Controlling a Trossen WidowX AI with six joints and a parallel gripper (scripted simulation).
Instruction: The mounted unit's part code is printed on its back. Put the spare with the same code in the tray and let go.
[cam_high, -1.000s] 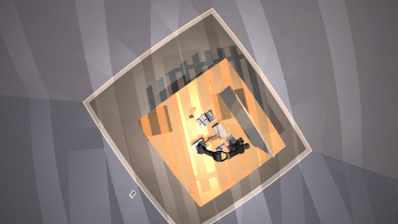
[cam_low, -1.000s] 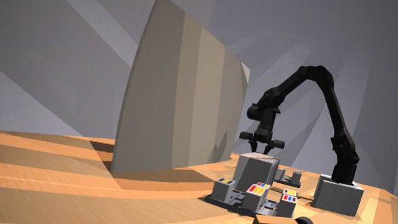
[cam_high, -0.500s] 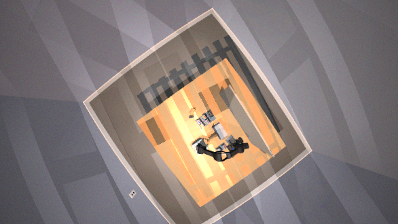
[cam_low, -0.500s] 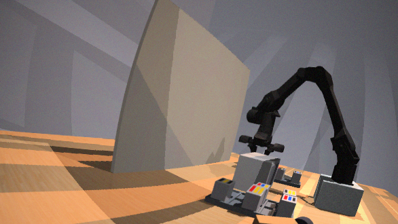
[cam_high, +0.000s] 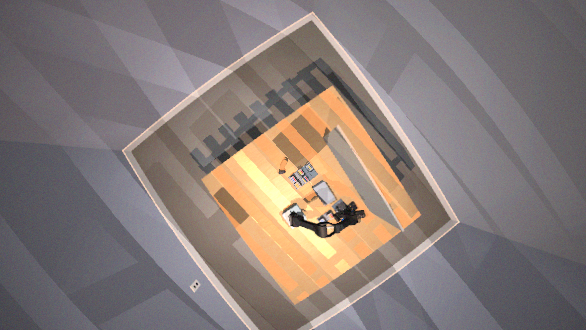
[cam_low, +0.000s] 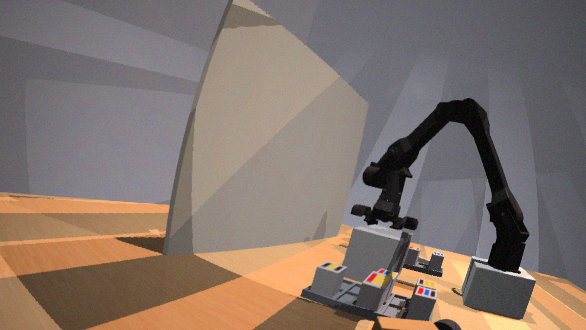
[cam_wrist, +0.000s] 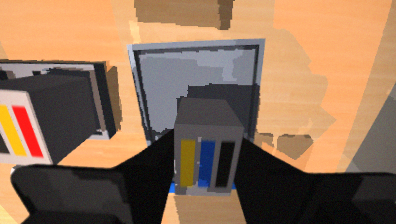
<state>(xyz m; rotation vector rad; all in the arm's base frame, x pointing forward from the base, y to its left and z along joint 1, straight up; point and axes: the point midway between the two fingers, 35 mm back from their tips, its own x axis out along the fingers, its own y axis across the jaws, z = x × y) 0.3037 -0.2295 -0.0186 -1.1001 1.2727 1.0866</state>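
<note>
My gripper tip is 20 mm below the grey spare block. From my gripper tip the other things lie so: grey mounted unit 20 mm behind, 210 mm to the left, 20 mm above; tall beige panel 220 mm ahead, 160 mm to the left, 200 mm above.
</note>
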